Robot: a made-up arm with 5 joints.
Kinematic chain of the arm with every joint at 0, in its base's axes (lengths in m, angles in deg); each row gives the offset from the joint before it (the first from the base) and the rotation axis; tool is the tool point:
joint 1: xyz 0 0 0.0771 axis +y
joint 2: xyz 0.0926 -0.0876 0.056 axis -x
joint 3: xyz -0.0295 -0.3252 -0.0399 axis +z
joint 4: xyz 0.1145 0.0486 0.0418 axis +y
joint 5: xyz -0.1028 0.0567 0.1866 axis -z
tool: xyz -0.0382 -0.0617 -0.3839
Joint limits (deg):
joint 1: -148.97..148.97
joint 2: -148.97..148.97
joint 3: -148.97..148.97
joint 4: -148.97..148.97
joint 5: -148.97..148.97
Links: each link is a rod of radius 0.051 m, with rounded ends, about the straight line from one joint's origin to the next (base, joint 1, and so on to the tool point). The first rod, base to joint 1, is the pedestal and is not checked.
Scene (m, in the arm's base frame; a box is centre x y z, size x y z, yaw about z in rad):
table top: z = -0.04
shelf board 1: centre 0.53 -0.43 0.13 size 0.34 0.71 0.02 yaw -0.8
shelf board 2: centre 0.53 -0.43 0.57 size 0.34 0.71 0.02 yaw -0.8
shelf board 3: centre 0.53 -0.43 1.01 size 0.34 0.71 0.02 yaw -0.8
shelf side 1: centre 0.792 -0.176 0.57 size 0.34 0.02 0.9 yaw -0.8
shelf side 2: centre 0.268 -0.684 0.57 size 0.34 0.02 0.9 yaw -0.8
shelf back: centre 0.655 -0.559 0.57 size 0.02 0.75 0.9 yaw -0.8
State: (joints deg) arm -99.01 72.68 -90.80 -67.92 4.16
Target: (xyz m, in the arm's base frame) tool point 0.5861 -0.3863 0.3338
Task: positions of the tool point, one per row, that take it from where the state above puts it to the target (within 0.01 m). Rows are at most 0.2 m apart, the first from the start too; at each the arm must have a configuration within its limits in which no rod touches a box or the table.
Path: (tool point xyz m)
1: -0.5484 -0.4287 0.2670
2: -0.4850 -0.3949 0.4340
3: -0.3604 -0.3546 0.5701
4: -0.1921 -0.3097 0.6502
5: -0.0078 -0.2626 0.6592
6: 0.1596 -0.2158 0.5972
7: 0.2810 -0.1712 0.4795
8: 0.3375 -0.1304 0.3338
9: 0.4006 -0.1600 0.3572
10: 0.4578 -0.1965 0.3708
11: 0.5068 -0.2391 0.3744
12: 0.5457 -0.2864 0.3684
13: 0.5725 -0.3363 0.3543
14: 0.5861 -0.3863 0.3338

